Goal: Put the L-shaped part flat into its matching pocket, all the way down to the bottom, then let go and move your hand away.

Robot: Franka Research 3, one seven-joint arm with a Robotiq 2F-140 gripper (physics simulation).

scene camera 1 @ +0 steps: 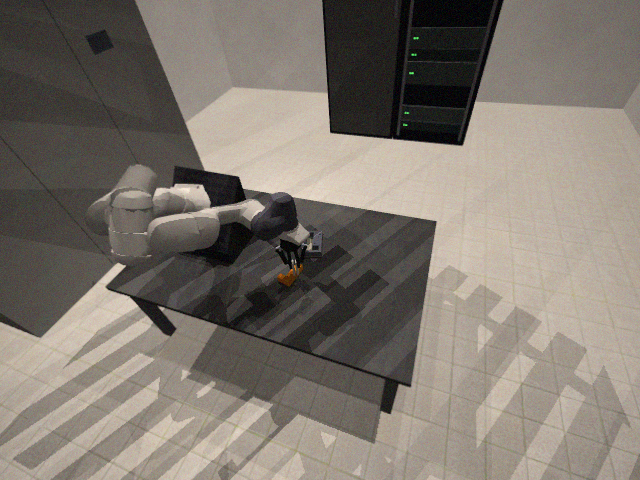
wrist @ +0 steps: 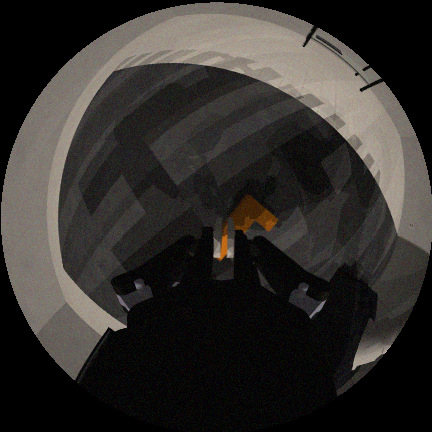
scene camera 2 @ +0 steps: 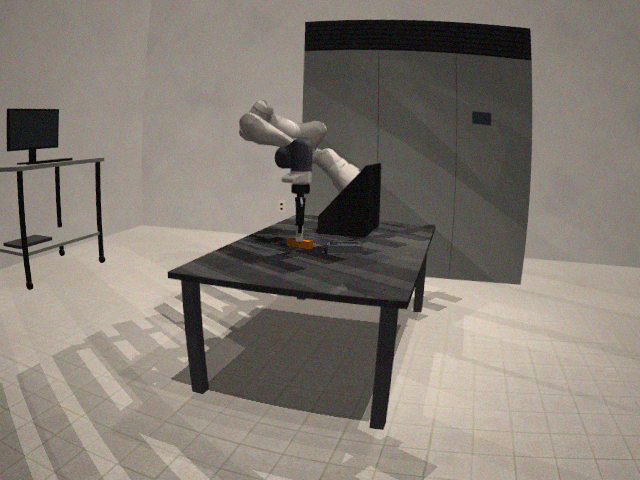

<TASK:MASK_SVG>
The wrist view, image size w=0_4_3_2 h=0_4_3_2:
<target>my gripper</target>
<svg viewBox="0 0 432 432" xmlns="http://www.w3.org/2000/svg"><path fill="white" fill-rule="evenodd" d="M331 283L307 272L265 237L256 235L253 236L253 239L247 239L243 230L234 229L232 217L227 217L227 257L233 257L233 279L212 279L213 257L220 257L222 217L217 217L214 228L210 226L201 227L200 238L194 239L193 235L184 235L137 268L116 275L111 279L115 294L123 310L127 313L127 325L125 328L118 329L110 334L87 370L80 385L103 402L132 417L158 426L187 432L245 432L271 427L303 416L337 397L333 378L323 350L316 341L309 339L310 320L314 319L322 308L331 290ZM257 268L275 293L261 286Z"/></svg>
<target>orange L-shaped part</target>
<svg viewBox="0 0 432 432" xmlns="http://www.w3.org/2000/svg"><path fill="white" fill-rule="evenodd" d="M227 219L222 224L220 257L215 257L218 260L221 260L227 253ZM228 216L233 219L234 229L241 229L243 233L254 220L268 231L278 220L249 194L243 197Z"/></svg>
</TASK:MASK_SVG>
